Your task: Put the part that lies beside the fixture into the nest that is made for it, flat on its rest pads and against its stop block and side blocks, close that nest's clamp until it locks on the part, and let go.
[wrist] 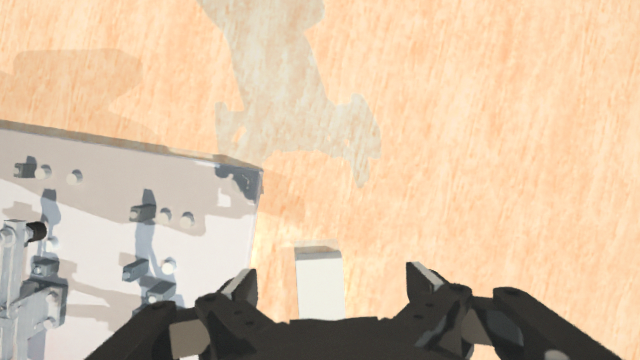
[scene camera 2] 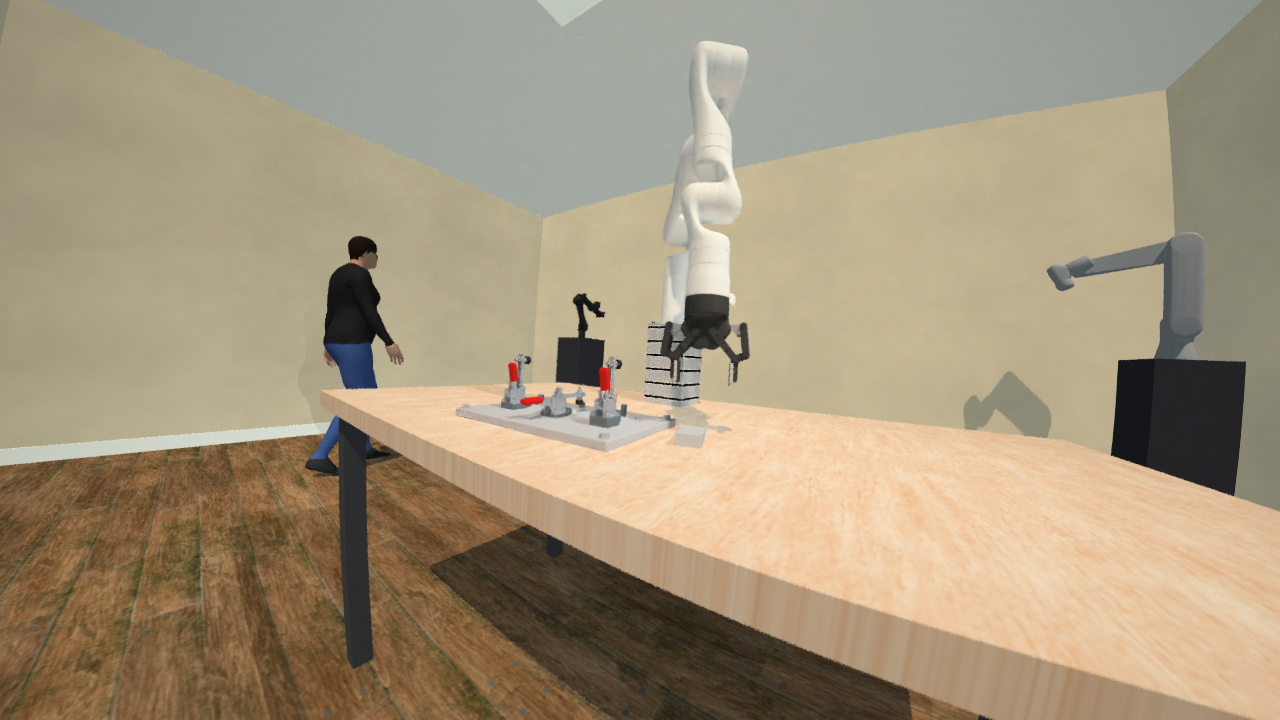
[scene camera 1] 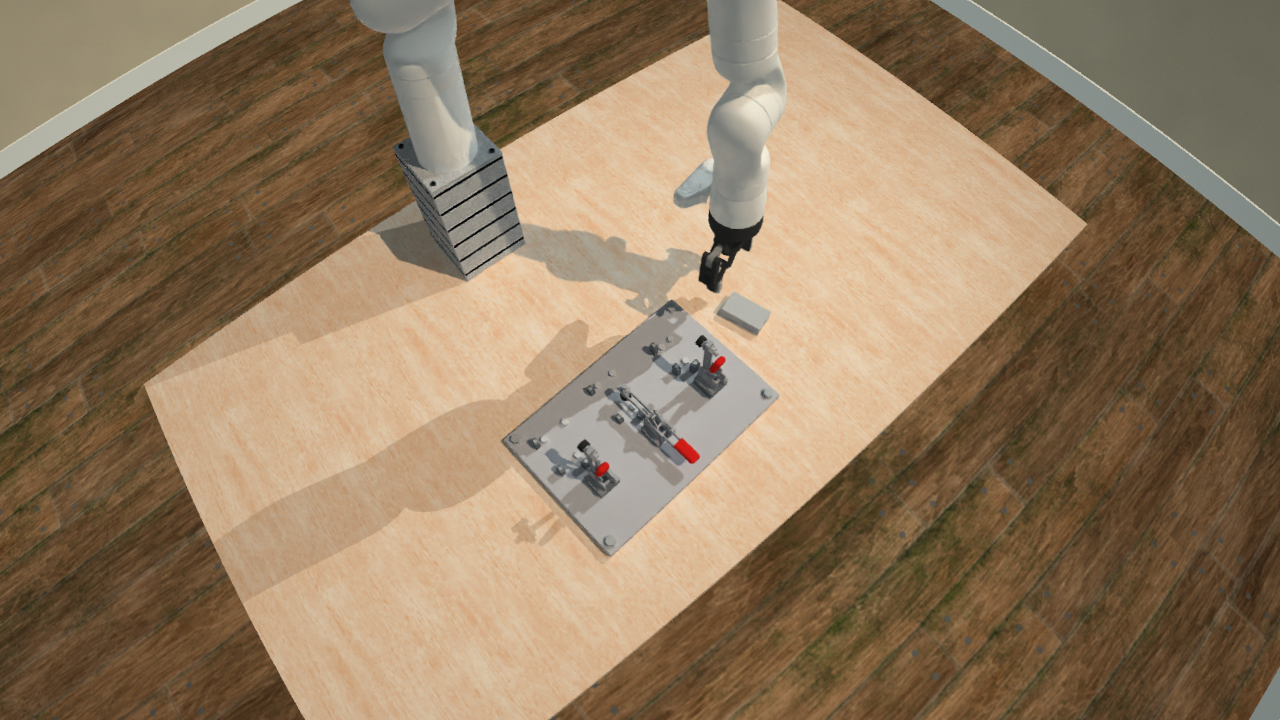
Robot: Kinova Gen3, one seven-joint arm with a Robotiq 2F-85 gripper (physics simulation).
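Where they show: gripper, between the fingertips: [wrist: 331, 281] [scene camera 2: 702, 384] [scene camera 1: 729, 268]; arm's base, origin of its link: [scene camera 1: 447, 150].
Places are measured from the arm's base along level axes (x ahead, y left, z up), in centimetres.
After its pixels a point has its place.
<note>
The part, a light grey block [scene camera 1: 743, 313] @[x 39.5, y 26.6, z -21.3 cm] [scene camera 2: 690, 436] @[x 42.5, y 28.8, z -21.6 cm] [wrist: 321, 287] @[x 38.2, y 27.0, z -21.3 cm], lies flat on the table just off one end of the fixture plate [scene camera 1: 666, 492] @[x 55.3, y -0.8, z -21.7 cm] [wrist: 220, 255] @[x 38.3, y 17.9, z -21.8 cm]. My gripper [scene camera 1: 713, 284] @[x 34.8, y 26.6, z -14.2 cm] [scene camera 2: 705, 382] @[x 34.8, y 26.6, z -14.2 cm] [wrist: 331, 281] @[x 34.8, y 26.6, z -14.2 cm] is wide open and empty, pointing down above the table near the block. In the wrist view the block shows between the fingertips, its near end hidden by the gripper body. The clamp nearest the block [scene camera 1: 711, 380] @[x 46.7, y 13.8, z -17.7 cm] [scene camera 2: 605, 404] @[x 47.1, y 15.8, z -18.1 cm] and the far-end clamp [scene camera 1: 599, 479] @[x 49.3, y -7.9, z -17.3 cm] [scene camera 2: 513, 394] @[x 49.5, y -6.0, z -18.9 cm] stand with arms raised. The middle clamp [scene camera 1: 657, 425] @[x 47.4, y 3.5, z -18.4 cm] [scene camera 2: 556, 402] @[x 47.8, y 4.9, z -19.1 cm] has its red handle low.
Small dark blocks [wrist: 142, 212] @[x 36.1, y 11.4, z -19.9 cm] [wrist: 135, 270] @[x 40.9, y 12.0, z -20.0 cm] and round pads [wrist: 187, 219] @[x 35.9, y 14.6, z -21.2 cm] [wrist: 169, 265] @[x 40.2, y 14.1, z -21.2 cm] stand on the plate. Bolt heads [scene camera 1: 766, 394] @[x 52.4, y 20.2, z -21.1 cm] [scene camera 1: 609, 540] @[x 56.3, y -11.4, z -21.1 cm] sit at its corners. The striped robot pedestal [scene camera 1: 474, 210] @[x 5.7, y -0.5, z -8.4 cm] stands at the table's back edge. A person [scene camera 2: 350, 304] is beyond the table.
</note>
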